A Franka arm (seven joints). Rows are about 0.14 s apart.
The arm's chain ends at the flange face. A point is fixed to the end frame.
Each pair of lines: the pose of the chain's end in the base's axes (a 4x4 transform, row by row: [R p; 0 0 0 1], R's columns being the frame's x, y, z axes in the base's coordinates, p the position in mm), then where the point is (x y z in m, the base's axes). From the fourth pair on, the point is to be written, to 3 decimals.
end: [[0.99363 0.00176 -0.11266 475.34], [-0.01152 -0.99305 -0.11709 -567.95], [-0.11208 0.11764 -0.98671 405.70], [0 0 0 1]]
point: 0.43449 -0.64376 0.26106
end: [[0.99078 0.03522 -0.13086 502.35], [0.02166 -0.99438 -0.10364 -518.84], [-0.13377 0.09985 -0.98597 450.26], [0 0 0 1]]
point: 0.46068 -0.59341 0.30521
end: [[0.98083 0.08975 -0.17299 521.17], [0.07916 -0.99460 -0.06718 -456.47], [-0.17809 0.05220 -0.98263 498.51], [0 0 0 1]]
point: 0.47632 -0.52671 0.35225
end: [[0.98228 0.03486 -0.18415 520.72], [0.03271 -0.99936 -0.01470 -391.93], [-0.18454 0.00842 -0.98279 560.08], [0 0 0 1]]
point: 0.471 -0.453 0.411
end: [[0.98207 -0.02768 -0.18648 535.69], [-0.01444 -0.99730 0.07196 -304.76], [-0.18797 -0.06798 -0.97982 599.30], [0 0 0 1]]
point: 0.482 -0.351 0.447
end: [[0.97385 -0.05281 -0.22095 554.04], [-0.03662 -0.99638 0.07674 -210.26], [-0.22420 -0.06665 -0.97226 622.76], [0 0 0 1]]
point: 0.494 -0.255 0.472
